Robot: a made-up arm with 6 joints. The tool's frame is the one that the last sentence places.
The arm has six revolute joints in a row. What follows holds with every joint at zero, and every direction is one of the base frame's. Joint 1 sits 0.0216 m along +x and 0.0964 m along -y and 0.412 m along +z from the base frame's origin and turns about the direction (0.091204, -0.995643, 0.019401). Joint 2 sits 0.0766 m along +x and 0.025 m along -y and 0.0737 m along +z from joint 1 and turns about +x. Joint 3 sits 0.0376 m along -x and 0.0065 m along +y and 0.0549 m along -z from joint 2 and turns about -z. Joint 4 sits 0.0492 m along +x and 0.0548 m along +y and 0.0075 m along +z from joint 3 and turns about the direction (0.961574, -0.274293, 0.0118). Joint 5 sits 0.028 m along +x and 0.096 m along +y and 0.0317 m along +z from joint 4 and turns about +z. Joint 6 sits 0.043 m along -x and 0.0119 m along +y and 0.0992 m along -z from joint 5 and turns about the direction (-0.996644, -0.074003, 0.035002). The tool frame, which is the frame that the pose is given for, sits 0.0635 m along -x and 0.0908 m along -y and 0.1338 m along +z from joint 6; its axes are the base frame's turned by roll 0, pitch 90 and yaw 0 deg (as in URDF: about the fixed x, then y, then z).
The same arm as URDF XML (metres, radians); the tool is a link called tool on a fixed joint. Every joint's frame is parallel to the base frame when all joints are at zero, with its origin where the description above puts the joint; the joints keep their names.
<robot name="arm">
<joint name="tool_fixed" type="fixed"><parent link="link6"/><child link="tool"/><origin xyz="-0.0635 -0.0908 0.1338" rpy="0 1.5708 0"/></joint>
<joint name="joint 6" type="continuous"><parent link="link5"/><child link="link6"/><origin xyz="-0.043 0.0119 -0.0992"/><axis xyz="-0.996644 -0.074003 0.035002"/></joint>
<joint name="joint 5" type="continuous"><parent link="link4"/><child link="link5"/><origin xyz="0.028 0.096 0.0317"/><axis xyz="0 0 1"/></joint>
<joint name="joint 4" type="continuous"><parent link="link3"/><child link="link4"/><origin xyz="0.0492 0.0548 0.0075"/><axis xyz="0.961574 -0.274293 0.0118"/></joint>
<joint name="joint 3" type="continuous"><parent link="link2"/><child link="link3"/><origin xyz="-0.0376 0.0065 -0.0549"/><axis xyz="0 0 -1"/></joint>
<joint name="joint 2" type="continuous"><parent link="link1"/><child link="link2"/><origin xyz="0.0766 -0.025 0.0737"/><axis xyz="1 0 0"/></joint>
<joint name="joint 1" type="continuous"><parent link="base_link"/><child link="link1"/><origin xyz="0.0216 -0.0964 0.412"/><axis xyz="0.091204 -0.995643 0.019401"/></joint>
<link name="base_link"/>
<link name="link1"/>
<link name="link2"/>
<link name="link3"/>
<link name="link4"/>
<link name="link5"/>
<link name="link6"/>
<link name="tool"/>
</robot>

